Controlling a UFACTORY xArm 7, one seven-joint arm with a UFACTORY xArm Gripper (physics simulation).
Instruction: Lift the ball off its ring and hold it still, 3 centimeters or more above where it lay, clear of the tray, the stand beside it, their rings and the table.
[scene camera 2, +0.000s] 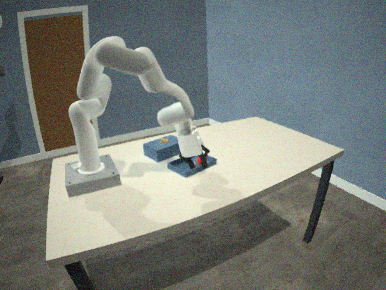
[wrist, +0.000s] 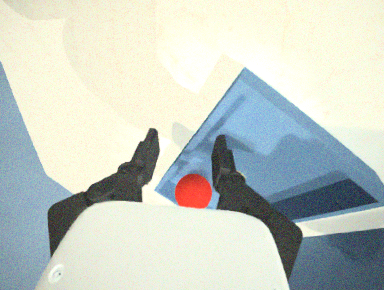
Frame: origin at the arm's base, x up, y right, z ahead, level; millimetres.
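Seen in the pictures: gripper, between the fingertips: (scene camera 2: 199, 169) (wrist: 186, 143); arm's base, origin of its link: (scene camera 2: 91, 169).
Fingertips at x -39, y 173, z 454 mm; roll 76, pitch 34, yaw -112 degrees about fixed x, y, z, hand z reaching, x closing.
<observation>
Offsets run from my fingertips to a thing's top centre. "spot": to the spot under its first point.
The red ball @(dx +33, dy -54, dz +44 mm) (scene camera 2: 199, 160) (wrist: 193, 191) is at a corner of the blue tray @(dx +13, dy -69, dz +1 mm) (scene camera 2: 187, 173) (wrist: 310, 131). In the wrist view it shows between the bases of the fingers, nearer the right finger, and not gripped. My gripper (scene camera 2: 198, 164) (wrist: 186, 143) is open, low over the tray; the right finger is over the tray and the left finger shows against the table beyond the tray's edge. The ball's ring does not show clearly; a small tan bit shows beside the right finger in the wrist view. Whether the ball touches a finger cannot be told.
The blue stand (scene camera 2: 160, 150) is beside the tray, behind it in the scene view, with a yellow ring @(spot: dx +59, dy -258, dz -54 mm) (scene camera 2: 164, 141) on top. The arm's grey base (scene camera 2: 92, 184) is at the table's left end. The tray's raised walls surround the low fingers closely.
</observation>
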